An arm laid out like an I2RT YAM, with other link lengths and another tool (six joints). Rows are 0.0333 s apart.
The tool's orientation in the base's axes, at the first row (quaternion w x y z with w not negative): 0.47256 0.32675 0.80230 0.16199
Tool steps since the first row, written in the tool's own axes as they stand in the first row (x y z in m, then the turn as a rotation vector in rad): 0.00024 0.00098 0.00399 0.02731 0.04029 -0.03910; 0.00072 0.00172 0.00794 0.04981 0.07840 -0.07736; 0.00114 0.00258 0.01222 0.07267 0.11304 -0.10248; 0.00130 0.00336 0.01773 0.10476 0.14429 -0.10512; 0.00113 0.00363 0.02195 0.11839 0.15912 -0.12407; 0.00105 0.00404 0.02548 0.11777 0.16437 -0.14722; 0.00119 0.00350 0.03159 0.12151 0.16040 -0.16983; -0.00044 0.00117 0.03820 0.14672 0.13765 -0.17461; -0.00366 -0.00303 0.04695 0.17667 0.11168 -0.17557; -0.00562 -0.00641 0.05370 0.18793 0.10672 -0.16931; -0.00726 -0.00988 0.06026 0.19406 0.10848 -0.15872; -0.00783 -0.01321 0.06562 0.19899 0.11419 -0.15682
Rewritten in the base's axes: 0.00373 0.00069 -0.00160 -0.02811 0.04998 0.02468; 0.00725 0.00136 -0.00347 -0.05467 0.09507 0.05084; 0.01113 0.00207 -0.00540 -0.07129 0.13721 0.06821; 0.01613 0.00248 -0.00782 -0.07288 0.18201 0.06637; 0.01993 0.00236 -0.00967 -0.08838 0.20306 0.07541; 0.02316 0.00243 -0.01115 -0.10623 0.20762 0.09039; 0.02819 0.00183 -0.01461 -0.12851 0.20835 0.09702; 0.03359 -0.00131 -0.01818 -0.14965 0.20896 0.07003; 0.04069 -0.00700 -0.02285 -0.17030 0.21023 0.03620; 0.04593 -0.01114 -0.02688 -0.17056 0.21391 0.02290; 0.05087 -0.01512 -0.03107 -0.16284 0.21884 0.01459; 0.05446 -0.01821 -0.03527 -0.16075 0.22628 0.01367
